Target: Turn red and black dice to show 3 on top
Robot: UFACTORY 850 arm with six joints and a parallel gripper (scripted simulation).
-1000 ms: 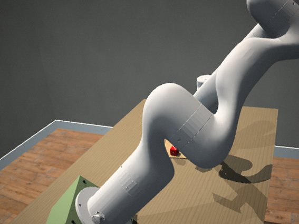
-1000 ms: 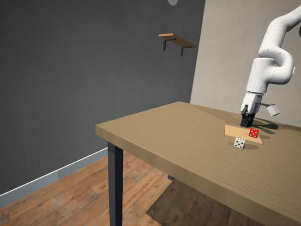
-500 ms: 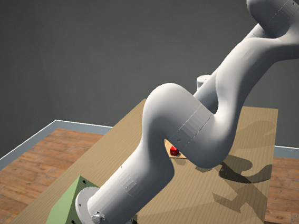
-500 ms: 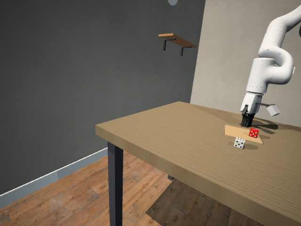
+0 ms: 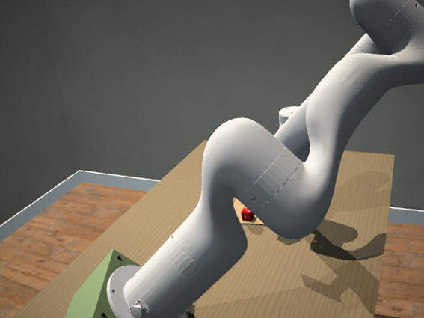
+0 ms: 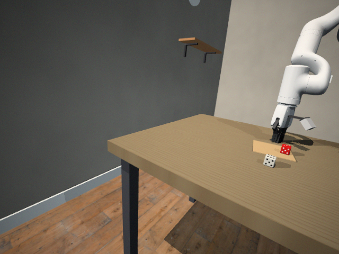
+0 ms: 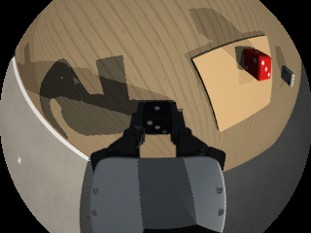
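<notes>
Now: the tan mat 20 mm ahead of my hand, 140 mm to the left of it and 20 mm below it. The rest, counted from my hand: red die (20 mm behind, 140 mm to the left); then black die (10 mm below); then white die (30 mm ahead, 290 mm to the left, 10 mm below).
</notes>
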